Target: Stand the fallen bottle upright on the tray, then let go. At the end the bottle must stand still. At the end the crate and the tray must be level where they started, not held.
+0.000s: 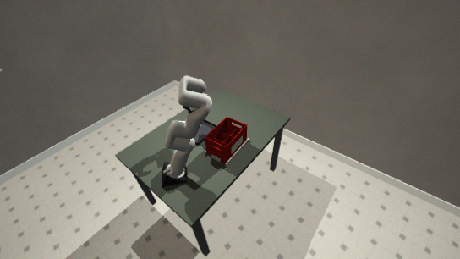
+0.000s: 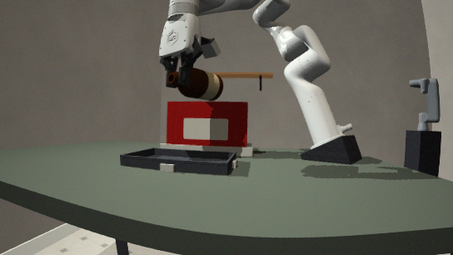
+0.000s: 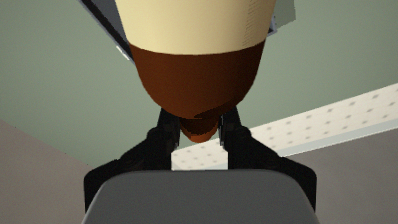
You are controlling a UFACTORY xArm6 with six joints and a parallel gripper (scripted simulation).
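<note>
My gripper is now 50 mm to the left of the brown bottle and 20 mm past it. Also, from my hand: dark tray (190 mm below, 50 mm to the right); crate (350 mm to the right, 120 mm below, 10 mm ahead).
</note>
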